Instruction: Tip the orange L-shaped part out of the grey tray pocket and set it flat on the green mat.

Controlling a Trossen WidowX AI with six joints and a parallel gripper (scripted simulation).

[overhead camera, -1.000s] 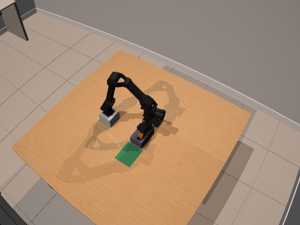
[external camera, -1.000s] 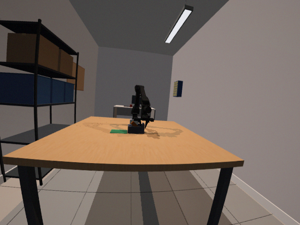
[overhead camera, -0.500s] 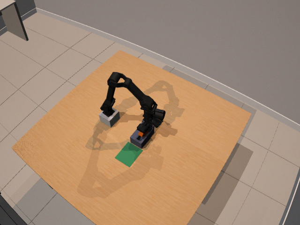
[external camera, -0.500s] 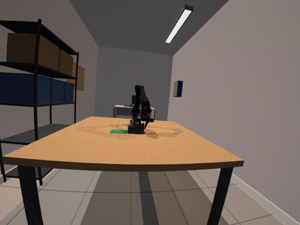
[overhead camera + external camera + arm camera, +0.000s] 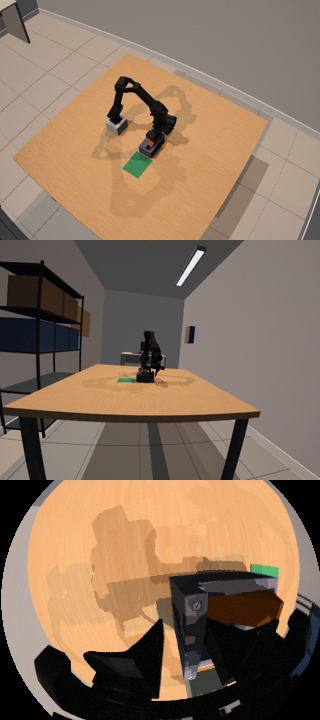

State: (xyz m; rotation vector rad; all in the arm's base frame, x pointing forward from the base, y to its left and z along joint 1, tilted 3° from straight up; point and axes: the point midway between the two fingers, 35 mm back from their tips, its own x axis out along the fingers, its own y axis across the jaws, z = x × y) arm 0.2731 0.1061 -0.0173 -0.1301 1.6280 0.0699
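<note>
Now: gripper tip 50 mm to the left of the orange L-shaped part. Round my gripper tip: green mat (30 mm ahead, 230 mm to the right, 60 mm below).
</note>
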